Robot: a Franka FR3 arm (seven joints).
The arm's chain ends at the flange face. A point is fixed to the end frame.
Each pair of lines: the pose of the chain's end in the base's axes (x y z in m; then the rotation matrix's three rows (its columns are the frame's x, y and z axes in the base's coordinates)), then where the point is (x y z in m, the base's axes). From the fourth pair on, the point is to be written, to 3 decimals.
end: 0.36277 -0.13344 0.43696; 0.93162 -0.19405 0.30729; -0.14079 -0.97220 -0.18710; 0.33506 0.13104 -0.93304
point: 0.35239 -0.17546 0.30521
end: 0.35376 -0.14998 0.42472; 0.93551 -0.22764 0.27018; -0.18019 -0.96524 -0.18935; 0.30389 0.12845 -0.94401
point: 0.33760 -0.19022 0.29300
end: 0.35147 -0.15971 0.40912; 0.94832 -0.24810 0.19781; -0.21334 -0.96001 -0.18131; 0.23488 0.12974 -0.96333
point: 0.32493 -0.19720 0.27827
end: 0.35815 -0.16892 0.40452; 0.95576 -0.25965 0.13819; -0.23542 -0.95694 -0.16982; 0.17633 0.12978 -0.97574
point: 0.323 -0.204 0.275
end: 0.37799 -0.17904 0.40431; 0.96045 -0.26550 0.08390; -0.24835 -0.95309 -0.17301; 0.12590 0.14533 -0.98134
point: 0.336 -0.214 0.277
